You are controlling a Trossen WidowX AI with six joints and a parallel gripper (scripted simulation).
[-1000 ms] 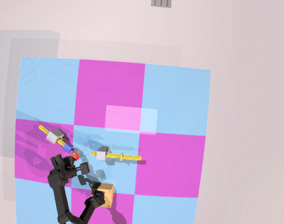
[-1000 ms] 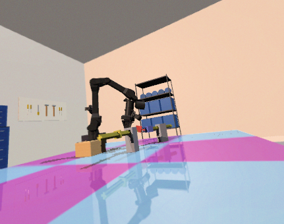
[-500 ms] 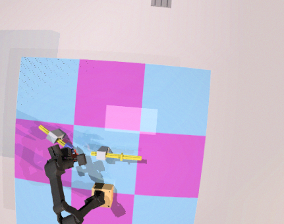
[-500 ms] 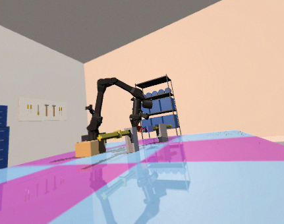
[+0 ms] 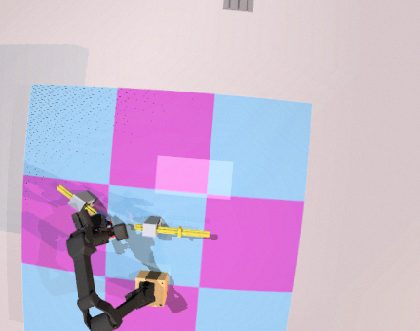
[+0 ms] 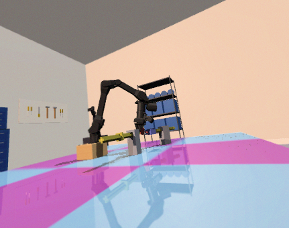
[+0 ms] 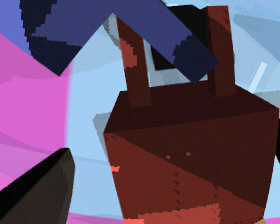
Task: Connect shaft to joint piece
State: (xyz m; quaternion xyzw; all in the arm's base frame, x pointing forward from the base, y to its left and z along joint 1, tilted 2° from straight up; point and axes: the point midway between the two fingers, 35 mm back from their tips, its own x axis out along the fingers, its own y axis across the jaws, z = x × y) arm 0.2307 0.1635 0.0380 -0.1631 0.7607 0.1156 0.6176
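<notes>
The red joint piece is 20 mm ahead of my gripper tip, 20 mm above it and 10 mm to the left of it.
</notes>
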